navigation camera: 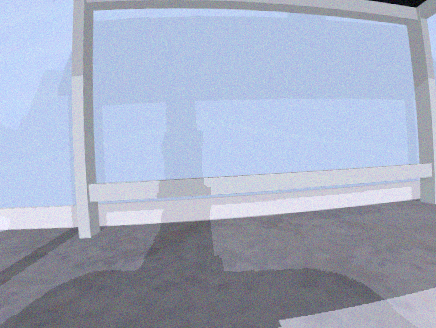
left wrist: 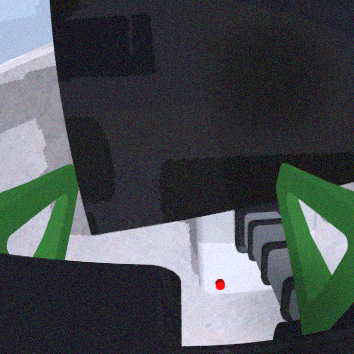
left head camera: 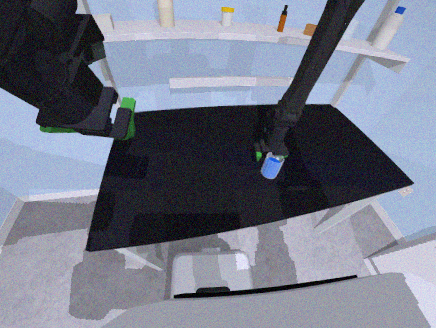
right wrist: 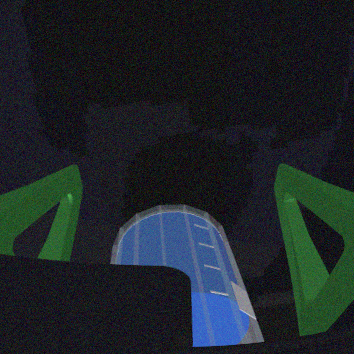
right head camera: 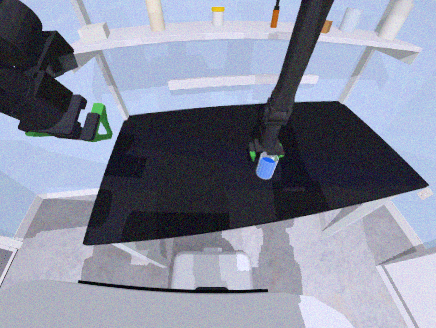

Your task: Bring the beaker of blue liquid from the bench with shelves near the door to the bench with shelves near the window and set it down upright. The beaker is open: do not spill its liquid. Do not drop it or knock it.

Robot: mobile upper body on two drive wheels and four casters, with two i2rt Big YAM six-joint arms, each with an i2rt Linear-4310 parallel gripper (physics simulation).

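Observation:
The beaker of blue liquid (left head camera: 271, 168) (right head camera: 266, 169) (right wrist: 170, 240) stands upright on the black bench top (left head camera: 190, 150) (right head camera: 190, 150) (left wrist: 210, 95). My right gripper (left head camera: 271, 155) (right head camera: 267, 153) (right wrist: 177, 175) is open at the beaker's upper part, with its fingers apart on either side and not closed on it. Its body hides part of the rim in both head views and the beaker's lower left in the right wrist view. My left gripper (left head camera: 87, 125) (right head camera: 68, 131) (left wrist: 176, 175) is open and empty, off the bench's left end. No door or window shows.
A shelf (left head camera: 245, 34) (right head camera: 190, 37) above the bench's back holds a yellow-capped jar (left head camera: 227, 17) (right head camera: 217, 17), an orange bottle (left head camera: 282, 21) (right head camera: 275, 17) and white containers. A pale stool-like object (left head camera: 185, 267) (right head camera: 185, 267) stands at the front. The navigation view shows a bench frame's crossbar (navigation camera: 300, 173).

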